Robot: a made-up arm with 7 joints.
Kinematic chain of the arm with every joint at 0, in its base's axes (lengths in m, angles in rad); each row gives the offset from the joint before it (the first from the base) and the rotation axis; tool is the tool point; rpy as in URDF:
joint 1: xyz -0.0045 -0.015 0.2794 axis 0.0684 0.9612 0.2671
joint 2: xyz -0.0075 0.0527 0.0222 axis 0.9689 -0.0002 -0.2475
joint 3: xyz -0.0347 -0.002 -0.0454 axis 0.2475 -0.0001 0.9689
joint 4: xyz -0.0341 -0.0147 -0.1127 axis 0.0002 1 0
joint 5: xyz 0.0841 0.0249 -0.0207 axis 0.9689 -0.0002 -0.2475
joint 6: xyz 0.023 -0.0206 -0.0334 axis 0.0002 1 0
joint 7: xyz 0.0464 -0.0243 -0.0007 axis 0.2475 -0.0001 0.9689
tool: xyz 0.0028 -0.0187 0.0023 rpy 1.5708 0 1.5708
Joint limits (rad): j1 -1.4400..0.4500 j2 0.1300..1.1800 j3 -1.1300..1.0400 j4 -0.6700..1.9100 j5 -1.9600..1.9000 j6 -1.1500..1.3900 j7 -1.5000..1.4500
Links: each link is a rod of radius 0.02 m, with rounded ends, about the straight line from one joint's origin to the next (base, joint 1, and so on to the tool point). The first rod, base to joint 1, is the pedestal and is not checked.
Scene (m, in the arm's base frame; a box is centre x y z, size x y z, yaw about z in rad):
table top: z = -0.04
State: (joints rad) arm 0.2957 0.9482 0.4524 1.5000 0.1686 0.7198 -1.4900
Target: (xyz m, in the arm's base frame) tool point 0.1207 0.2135 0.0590
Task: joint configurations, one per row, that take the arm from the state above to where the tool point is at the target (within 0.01 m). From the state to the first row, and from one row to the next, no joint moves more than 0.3 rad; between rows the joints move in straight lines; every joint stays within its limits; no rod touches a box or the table.
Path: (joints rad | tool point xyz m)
1: 0.0577 0.8939 0.4663 1.4324 0.1375 0.7065 -1.4759 | -0.1125 0.2602 0.0886
2: -0.1803 0.8395 0.4803 1.3649 0.1063 0.6931 -1.4618 | -0.0379 0.2513 0.0565
3: -0.4182 0.7852 0.4942 1.2973 0.0752 0.6798 -1.4476 | 0.0421 0.2356 0.0464
4: -0.6562 0.7309 0.5082 1.2297 0.0440 0.6664 -1.4335 | 0.1207 0.2135 0.0590

